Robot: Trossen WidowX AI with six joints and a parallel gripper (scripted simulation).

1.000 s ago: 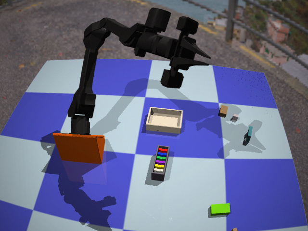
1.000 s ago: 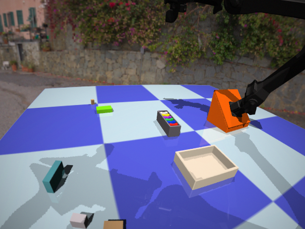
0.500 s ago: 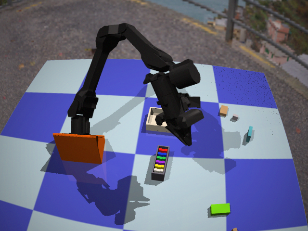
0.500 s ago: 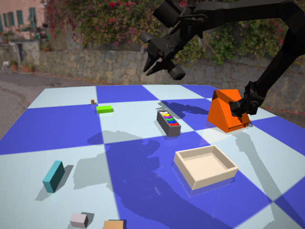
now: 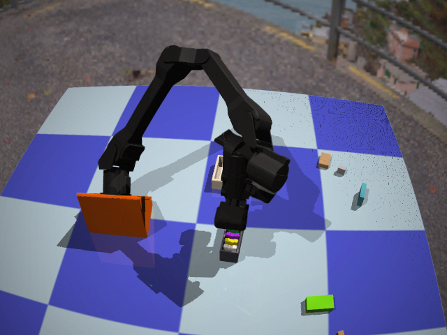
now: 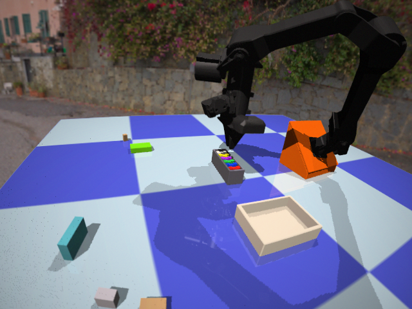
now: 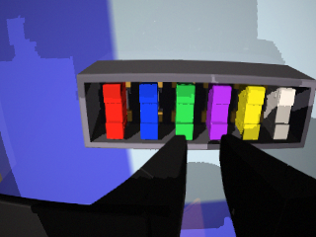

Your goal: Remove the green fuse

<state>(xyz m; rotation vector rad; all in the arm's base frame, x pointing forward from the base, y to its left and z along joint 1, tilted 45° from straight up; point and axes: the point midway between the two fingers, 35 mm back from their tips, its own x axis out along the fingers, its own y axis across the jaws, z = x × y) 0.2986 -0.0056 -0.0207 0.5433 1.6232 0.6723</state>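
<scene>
The green fuse is 5 cm below my gripper tip. Round my gripper tip: tray (2 cm behind, 22 cm to the left, 7 cm below).
</scene>
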